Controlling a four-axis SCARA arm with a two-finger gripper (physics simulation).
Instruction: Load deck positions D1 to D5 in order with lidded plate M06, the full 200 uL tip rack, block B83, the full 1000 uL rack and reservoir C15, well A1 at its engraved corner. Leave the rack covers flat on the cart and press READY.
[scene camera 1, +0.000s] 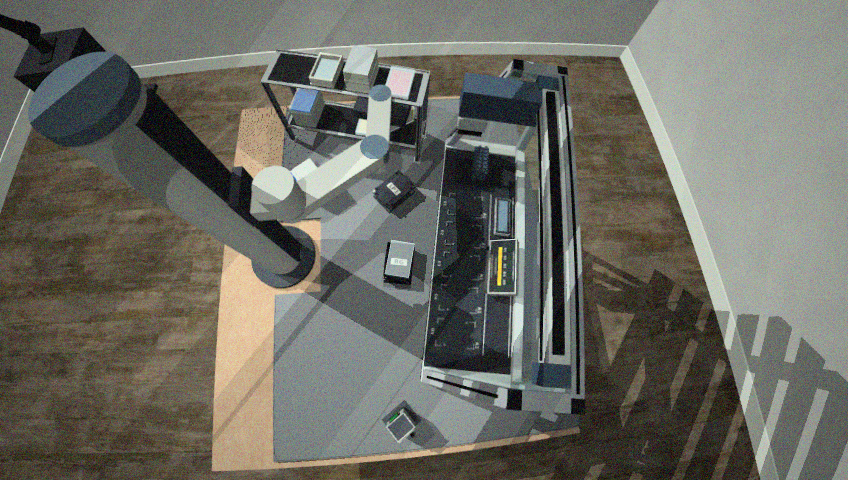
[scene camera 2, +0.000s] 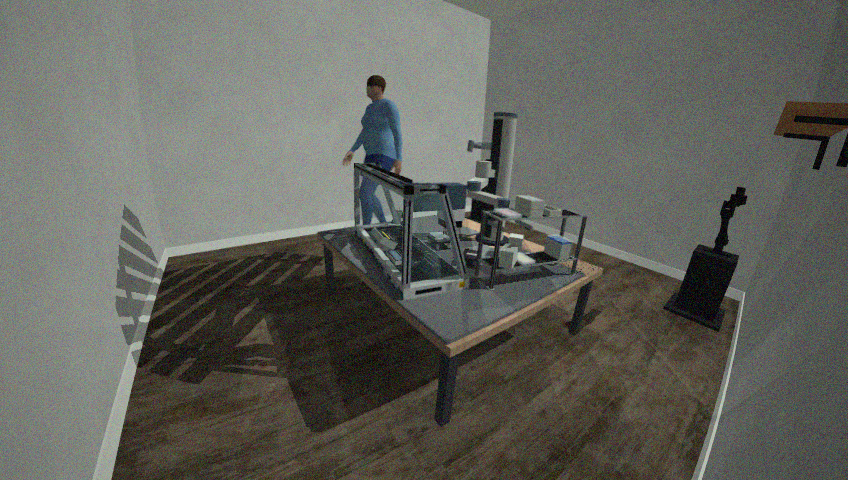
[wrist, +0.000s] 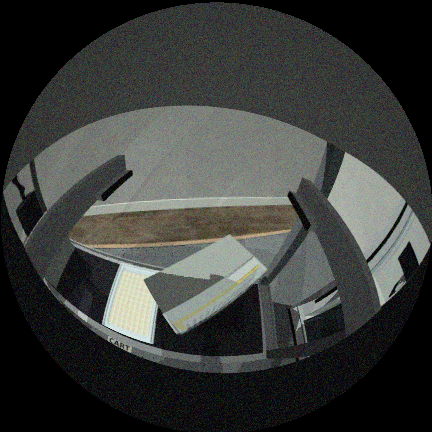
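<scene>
My gripper (wrist: 208, 168) is open and empty in the wrist view; its fingers do not show clearly in the scene views. Below and between the fingers, a grey box (wrist: 200, 287) with a yellow stripe sits at an angle on a dark shelf of the cart (wrist: 165, 355) (scene camera 1: 418, 133). A pale yellow gridded rack or plate (wrist: 131, 302) lies left of it. A grey-white box (scene camera 1: 360, 65) (scene camera 2: 527, 205), a pale-green-topped tray (scene camera 1: 326, 68) and a pink-topped item (scene camera 1: 399, 81) stand on the cart's top shelf. A blue-topped box (scene camera 1: 304, 102) (scene camera 2: 558, 245) stands lower. The deck (scene camera 1: 467, 353) is dark, with corner marks. Labels identifying task items are unreadable.
A black block (scene camera 1: 395, 190) and a grey-topped labelled box (scene camera 1: 399, 261) stand between arm and deck. A small device (scene camera 1: 399, 425) sits near the table's edge. A panel with a yellow bar (scene camera 1: 501, 266) is beside the deck. A person (scene camera 2: 380, 127) stands behind the table.
</scene>
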